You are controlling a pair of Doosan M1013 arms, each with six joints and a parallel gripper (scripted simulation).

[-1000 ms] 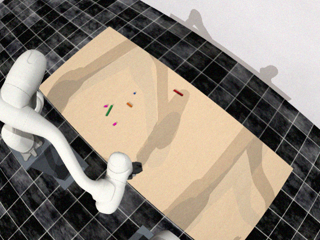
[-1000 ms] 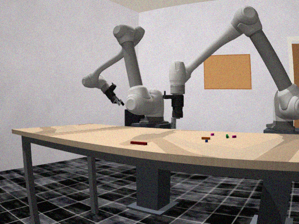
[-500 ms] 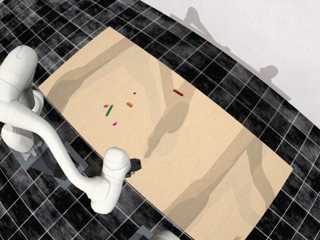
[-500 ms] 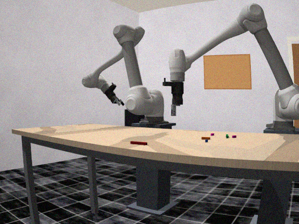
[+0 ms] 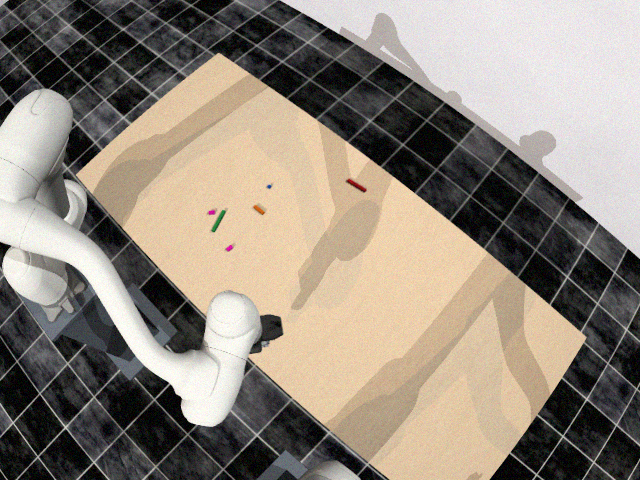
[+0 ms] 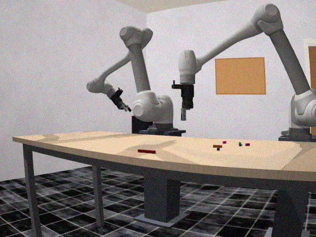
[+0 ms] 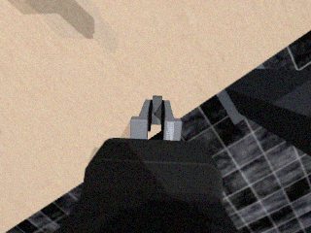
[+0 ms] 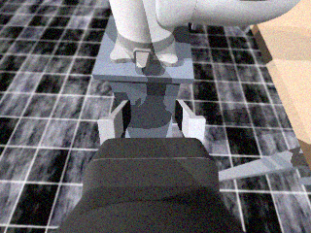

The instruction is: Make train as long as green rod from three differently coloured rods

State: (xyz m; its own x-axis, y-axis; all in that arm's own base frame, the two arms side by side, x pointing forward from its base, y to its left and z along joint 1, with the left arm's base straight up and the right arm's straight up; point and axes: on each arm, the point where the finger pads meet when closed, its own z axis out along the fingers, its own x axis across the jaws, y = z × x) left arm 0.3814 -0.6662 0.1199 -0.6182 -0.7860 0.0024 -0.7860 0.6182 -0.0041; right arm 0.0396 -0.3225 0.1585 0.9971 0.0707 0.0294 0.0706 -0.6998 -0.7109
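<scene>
Now: left hand 38 cm to the right of the blue rod, 37 cm short of it and 11 cm above it. Also, from my left hand: orange rod 35 cm to the left, 29 cm ahead, 11 cm below; then grey rod 2 cm below; then green rod 41 cm to the left, 17 cm ahead, 11 cm below.
</scene>
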